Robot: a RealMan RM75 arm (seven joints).
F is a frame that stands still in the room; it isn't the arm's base.
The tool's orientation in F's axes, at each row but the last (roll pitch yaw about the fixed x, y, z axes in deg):
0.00, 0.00, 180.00
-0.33, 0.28, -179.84
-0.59, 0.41, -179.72
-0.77, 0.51, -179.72
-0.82, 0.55, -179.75
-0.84, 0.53, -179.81
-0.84, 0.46, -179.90
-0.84, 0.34, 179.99
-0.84, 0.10, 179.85
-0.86, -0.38, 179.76
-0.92, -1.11, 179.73
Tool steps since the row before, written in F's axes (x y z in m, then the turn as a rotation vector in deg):
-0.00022, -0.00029, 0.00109, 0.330, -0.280, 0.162
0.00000, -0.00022, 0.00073, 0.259, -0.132, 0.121
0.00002, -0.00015, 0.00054, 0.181, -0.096, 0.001
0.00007, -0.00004, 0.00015, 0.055, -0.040, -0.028
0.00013, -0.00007, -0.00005, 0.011, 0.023, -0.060
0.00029, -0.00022, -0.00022, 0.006, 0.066, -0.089
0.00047, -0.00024, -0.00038, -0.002, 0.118, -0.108
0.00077, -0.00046, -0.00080, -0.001, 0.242, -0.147
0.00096, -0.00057, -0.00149, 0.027, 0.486, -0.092
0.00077, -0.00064, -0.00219, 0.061, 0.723, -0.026
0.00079, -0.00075, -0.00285, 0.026, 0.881, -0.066
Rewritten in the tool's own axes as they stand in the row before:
0.00022, 0.00029, 0.00109, -0.330, 0.280, 0.162
0.00000, 0.00022, 0.00073, -0.259, 0.132, 0.120
-0.00002, 0.00014, 0.00054, -0.181, 0.097, 0.001
-0.00007, 0.00004, 0.00015, -0.055, 0.041, -0.028
-0.00013, 0.00007, -0.00005, -0.011, -0.022, -0.060
-0.00029, 0.00022, -0.00022, -0.005, -0.065, -0.090
-0.00047, 0.00025, -0.00038, 0.003, -0.116, -0.110
-0.00077, 0.00047, -0.00080, 0.002, -0.240, -0.151
-0.00096, 0.00059, -0.00148, -0.026, -0.485, -0.099
-0.00079, 0.00067, -0.00218, -0.058, -0.723, -0.036
-0.00085, 0.00079, -0.00282, -0.023, -0.880, -0.080

